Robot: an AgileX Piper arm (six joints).
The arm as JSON. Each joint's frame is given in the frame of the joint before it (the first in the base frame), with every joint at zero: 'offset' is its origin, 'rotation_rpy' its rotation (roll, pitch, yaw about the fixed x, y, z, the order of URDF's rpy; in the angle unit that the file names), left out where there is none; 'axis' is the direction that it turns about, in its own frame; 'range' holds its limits. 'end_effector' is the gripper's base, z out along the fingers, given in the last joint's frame.
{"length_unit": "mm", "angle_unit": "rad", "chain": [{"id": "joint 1", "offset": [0.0, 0.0, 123.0], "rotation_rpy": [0.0, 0.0, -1.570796], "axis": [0.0, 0.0, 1.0], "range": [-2.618, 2.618]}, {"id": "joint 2", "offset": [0.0, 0.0, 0.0], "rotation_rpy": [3.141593, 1.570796, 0.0], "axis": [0.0, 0.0, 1.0], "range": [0.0, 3.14]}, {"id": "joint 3", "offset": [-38.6, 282.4, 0.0], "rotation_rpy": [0.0, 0.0, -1.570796], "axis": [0.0, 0.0, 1.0], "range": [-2.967, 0.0]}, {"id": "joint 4", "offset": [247.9, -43.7, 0.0], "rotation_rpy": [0.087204, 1.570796, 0.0], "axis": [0.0, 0.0, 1.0], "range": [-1.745, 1.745]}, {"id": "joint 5", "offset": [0.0, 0.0, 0.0], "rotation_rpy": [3.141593, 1.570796, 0.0], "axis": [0.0, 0.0, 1.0], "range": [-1.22, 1.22]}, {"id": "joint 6", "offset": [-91.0, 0.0, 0.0], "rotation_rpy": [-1.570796, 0.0, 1.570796], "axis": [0.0, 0.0, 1.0], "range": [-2.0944, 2.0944]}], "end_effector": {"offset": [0.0, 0.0, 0.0], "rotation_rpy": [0.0, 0.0, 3.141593]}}
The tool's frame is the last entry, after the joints.
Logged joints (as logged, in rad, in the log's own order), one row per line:
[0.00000, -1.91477, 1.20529, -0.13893, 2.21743, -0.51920]
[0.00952, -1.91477, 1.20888, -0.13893, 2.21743, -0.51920]
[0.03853, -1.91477, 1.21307, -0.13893, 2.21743, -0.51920]
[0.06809, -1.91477, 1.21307, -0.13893, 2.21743, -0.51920]
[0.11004, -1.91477, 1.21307, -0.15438, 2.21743, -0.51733]
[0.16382, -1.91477, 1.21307, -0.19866, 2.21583, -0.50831]
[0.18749, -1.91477, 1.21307, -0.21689, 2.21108, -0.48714]
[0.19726, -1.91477, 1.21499, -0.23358, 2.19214, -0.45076]
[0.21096, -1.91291, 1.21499, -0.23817, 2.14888, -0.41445]
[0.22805, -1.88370, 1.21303, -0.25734, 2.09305, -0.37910]
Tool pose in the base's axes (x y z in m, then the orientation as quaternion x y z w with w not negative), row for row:
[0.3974, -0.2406, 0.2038, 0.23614, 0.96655, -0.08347, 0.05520]
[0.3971, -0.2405, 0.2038, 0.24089, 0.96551, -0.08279, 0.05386]
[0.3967, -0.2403, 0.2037, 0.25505, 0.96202, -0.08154, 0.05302]
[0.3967, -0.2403, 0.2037, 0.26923, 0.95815, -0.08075, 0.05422]
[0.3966, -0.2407, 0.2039, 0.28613, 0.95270, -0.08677, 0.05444]
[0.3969, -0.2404, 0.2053, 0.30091, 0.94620, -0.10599, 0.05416]
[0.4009, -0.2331, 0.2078, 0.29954, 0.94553, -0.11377, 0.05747]
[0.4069, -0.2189, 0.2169, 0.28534, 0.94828, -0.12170, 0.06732]
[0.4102, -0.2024, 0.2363, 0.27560, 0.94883, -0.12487, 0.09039]
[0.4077, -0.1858, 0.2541, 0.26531, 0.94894, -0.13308, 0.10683]
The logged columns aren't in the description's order. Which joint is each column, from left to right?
Columns, left to right: joint 6, joint 3, joint 5, joint 4, joint 2, joint 1.
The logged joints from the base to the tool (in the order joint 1, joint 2, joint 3, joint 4, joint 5, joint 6), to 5 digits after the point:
[-0.51920, 2.21743, -1.91477, -0.13893, 1.20529, 0.00000]
[-0.51920, 2.21743, -1.91477, -0.13893, 1.20888, 0.00952]
[-0.51920, 2.21743, -1.91477, -0.13893, 1.21307, 0.03853]
[-0.51920, 2.21743, -1.91477, -0.13893, 1.21307, 0.06809]
[-0.51733, 2.21743, -1.91477, -0.15438, 1.21307, 0.11004]
[-0.50831, 2.21583, -1.91477, -0.19866, 1.21307, 0.16382]
[-0.48714, 2.21108, -1.91477, -0.21689, 1.21307, 0.18749]
[-0.45076, 2.19214, -1.91477, -0.23358, 1.21499, 0.19726]
[-0.41445, 2.14888, -1.91291, -0.23817, 1.21499, 0.21096]
[-0.37910, 2.09305, -1.88370, -0.25734, 1.21303, 0.22805]

